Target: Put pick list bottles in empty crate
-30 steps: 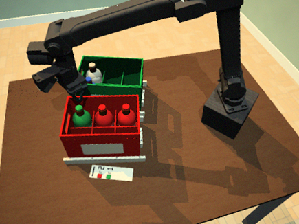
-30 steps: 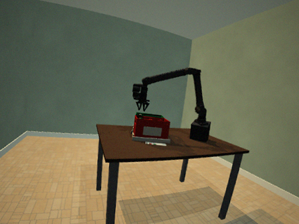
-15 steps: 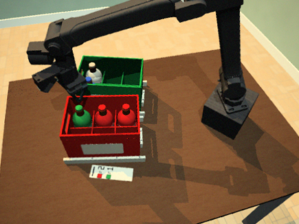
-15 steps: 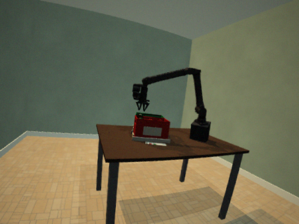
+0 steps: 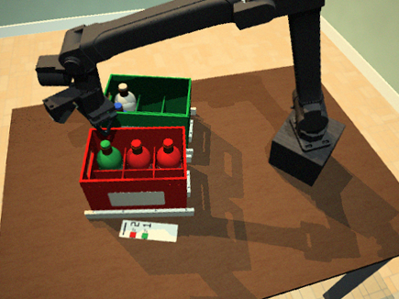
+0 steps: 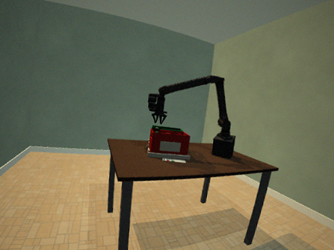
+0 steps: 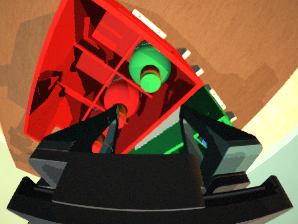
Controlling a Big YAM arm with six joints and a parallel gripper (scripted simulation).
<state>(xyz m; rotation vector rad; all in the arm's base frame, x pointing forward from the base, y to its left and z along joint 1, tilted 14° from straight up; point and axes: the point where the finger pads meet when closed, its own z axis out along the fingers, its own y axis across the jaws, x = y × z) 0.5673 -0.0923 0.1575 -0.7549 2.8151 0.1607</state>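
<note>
Right now the green bottle is 150 mm below my hand. The rest, counted from my hand: blue-capped bottle 40 mm behind, 150 mm to the right, 150 mm below; red crate 80 mm behind, 50 mm to the left, 150 mm below; red bottle 180 mm behind, 20 mm to the left, 150 mm below.
</note>
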